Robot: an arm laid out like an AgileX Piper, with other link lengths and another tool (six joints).
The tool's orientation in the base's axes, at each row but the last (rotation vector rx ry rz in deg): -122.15, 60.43, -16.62; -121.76, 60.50, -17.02; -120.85, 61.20, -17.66; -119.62, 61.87, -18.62; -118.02, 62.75, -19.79; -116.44, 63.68, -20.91; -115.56, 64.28, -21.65
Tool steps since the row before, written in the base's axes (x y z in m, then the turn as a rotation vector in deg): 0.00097, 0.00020, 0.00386, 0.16, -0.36, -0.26; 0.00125, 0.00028, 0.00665, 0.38, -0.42, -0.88; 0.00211, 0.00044, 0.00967, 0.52, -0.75, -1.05; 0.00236, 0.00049, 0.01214, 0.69, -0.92, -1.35; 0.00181, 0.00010, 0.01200, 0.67, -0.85, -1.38; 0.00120, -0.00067, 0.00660, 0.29, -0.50, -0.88; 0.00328, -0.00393, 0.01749, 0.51, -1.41, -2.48
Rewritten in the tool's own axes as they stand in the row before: 0.00004, -0.00335, -0.00217, 0.41, 0.23, 0.08; -0.00015, -0.00551, -0.00393, 0.66, 0.56, 0.59; -0.00009, -0.00827, -0.00546, 1.02, 0.72, 0.61; -0.00027, -0.01030, -0.00685, 1.29, 0.90, 0.82; -0.00031, -0.00989, -0.00702, 1.23, 0.90, 0.87; 0.00051, -0.00541, -0.00399, 0.67, 0.64, 0.50; 0.00316, -0.01387, -0.01139, 1.71, 2.00, 1.22
